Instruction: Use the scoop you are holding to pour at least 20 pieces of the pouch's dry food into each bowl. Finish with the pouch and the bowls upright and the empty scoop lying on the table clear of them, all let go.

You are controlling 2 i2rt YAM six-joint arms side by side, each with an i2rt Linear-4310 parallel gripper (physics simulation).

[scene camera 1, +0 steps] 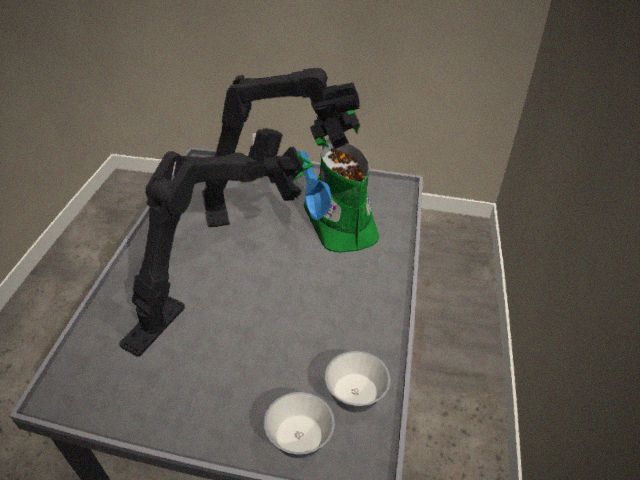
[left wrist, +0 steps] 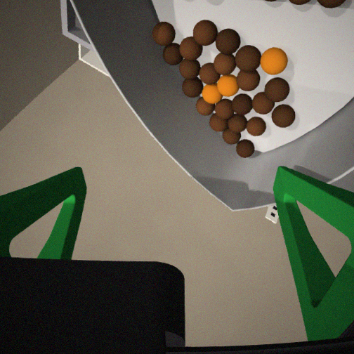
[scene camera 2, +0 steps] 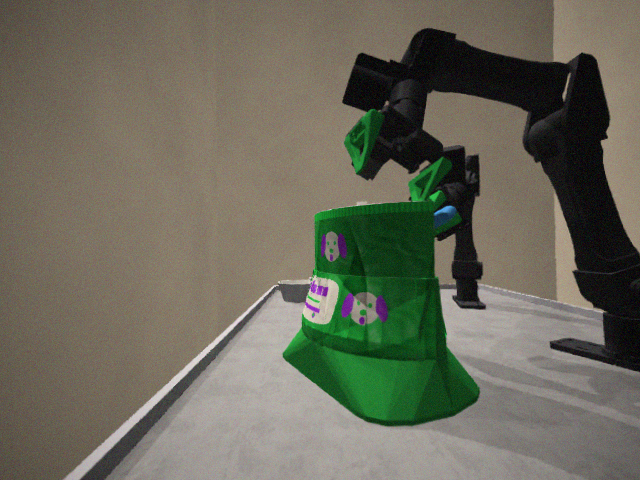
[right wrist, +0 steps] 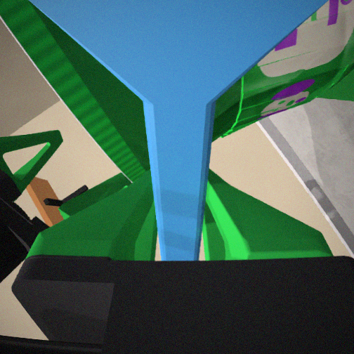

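Observation:
The green pouch (scene camera 1: 356, 219) (scene camera 2: 382, 330) stands upright and open at the far end, brown and orange food (scene camera 1: 347, 165) (left wrist: 225, 107) inside it. My right gripper (scene camera 1: 305, 164) (right wrist: 179, 177) is shut on the handle of the blue scoop (scene camera 1: 316, 198) (scene camera 2: 445, 214) (right wrist: 180, 125). The scoop hangs head down outside the pouch, close to its wall; no food shows in it. Whether it touches the pouch is unclear. My left gripper (scene camera 1: 338, 135) (scene camera 2: 386, 186) (left wrist: 179, 177) is open and empty above the pouch's mouth. Two white bowls (scene camera 1: 356, 379) (scene camera 1: 298, 424) stand upright and empty near the front right corner.
The grey table (scene camera 1: 248, 310) (scene camera 2: 232, 413) has a raised rim. The two grippers are close together beside the pouch's mouth, the right one lower. The left arm (scene camera 1: 279, 85) (scene camera 2: 496, 69) reaches over from behind. A wall socket (left wrist: 272, 213) shows in the left wrist view.

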